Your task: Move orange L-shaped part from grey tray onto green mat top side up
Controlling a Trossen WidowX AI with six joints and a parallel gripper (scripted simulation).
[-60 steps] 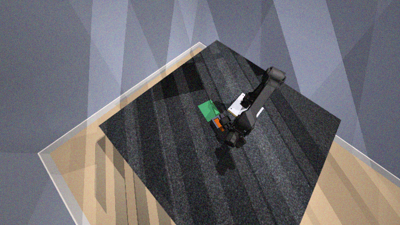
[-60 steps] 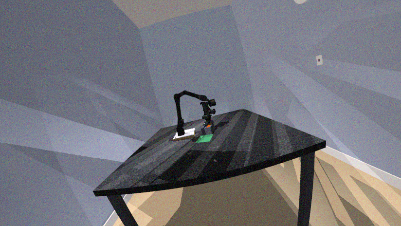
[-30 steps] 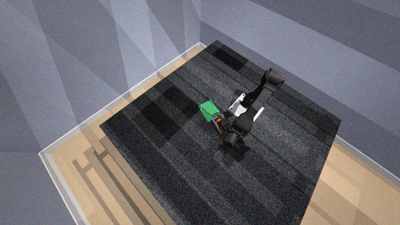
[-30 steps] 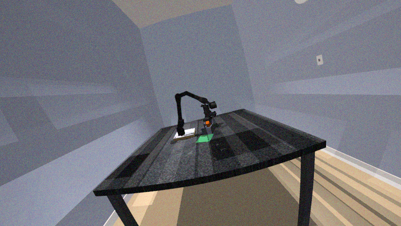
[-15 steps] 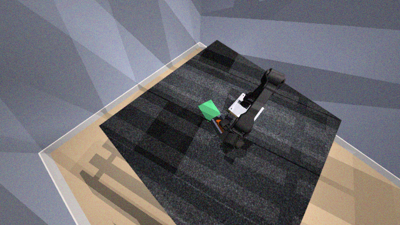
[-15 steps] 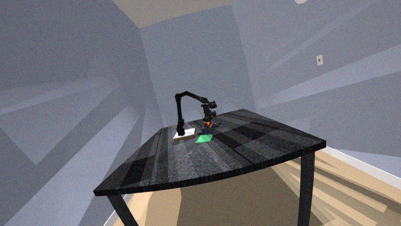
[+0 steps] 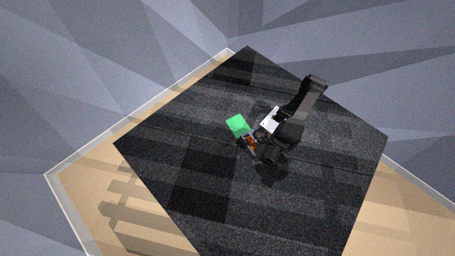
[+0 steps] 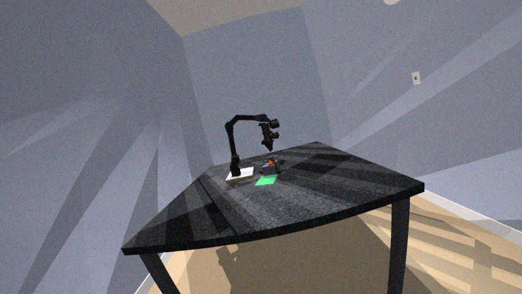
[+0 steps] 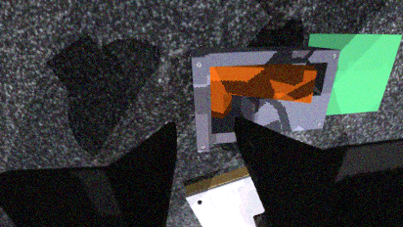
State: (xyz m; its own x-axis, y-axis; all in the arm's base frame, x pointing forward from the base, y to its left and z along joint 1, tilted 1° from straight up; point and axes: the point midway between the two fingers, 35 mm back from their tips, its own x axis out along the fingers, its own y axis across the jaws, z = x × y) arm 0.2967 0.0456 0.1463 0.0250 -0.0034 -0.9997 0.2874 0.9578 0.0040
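My gripper tip is 2 cm past the orange L-shaped part, 4 cm to the left of it and 9 cm above it. Also, from my gripper tip: green mat (7 cm behind, 21 cm to the right, 15 cm below).
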